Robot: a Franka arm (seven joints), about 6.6 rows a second.
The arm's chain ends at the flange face. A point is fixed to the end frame.
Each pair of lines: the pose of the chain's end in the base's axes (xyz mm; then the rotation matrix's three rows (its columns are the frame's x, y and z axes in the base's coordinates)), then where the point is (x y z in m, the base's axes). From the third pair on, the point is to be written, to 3 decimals.
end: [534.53 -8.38 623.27], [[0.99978 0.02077 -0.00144], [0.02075 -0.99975 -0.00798], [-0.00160 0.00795 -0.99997]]
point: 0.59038 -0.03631 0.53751
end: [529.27 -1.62 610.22], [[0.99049 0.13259 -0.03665], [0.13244 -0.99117 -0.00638], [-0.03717 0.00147 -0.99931]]
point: 0.58476 -0.02298 0.52236
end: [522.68 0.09 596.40], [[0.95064 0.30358 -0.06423], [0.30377 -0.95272 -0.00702], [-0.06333 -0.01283 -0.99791]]
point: 0.578 -0.011 0.507
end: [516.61 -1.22 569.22], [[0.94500 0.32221 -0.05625], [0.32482 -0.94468 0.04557], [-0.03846 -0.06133 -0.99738]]
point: 0.573 -0.006 0.480
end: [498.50 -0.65 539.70], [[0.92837 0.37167 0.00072], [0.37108 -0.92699 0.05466], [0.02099 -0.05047 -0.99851]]
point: 0.561 -0.002 0.454
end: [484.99 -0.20 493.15], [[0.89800 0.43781 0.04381], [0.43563 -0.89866 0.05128], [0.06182 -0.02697 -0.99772]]
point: 0.551 0.003 0.410
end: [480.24 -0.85 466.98], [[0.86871 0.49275 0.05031], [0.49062 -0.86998 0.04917], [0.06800 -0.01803 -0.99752]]
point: 0.547 0.006 0.385
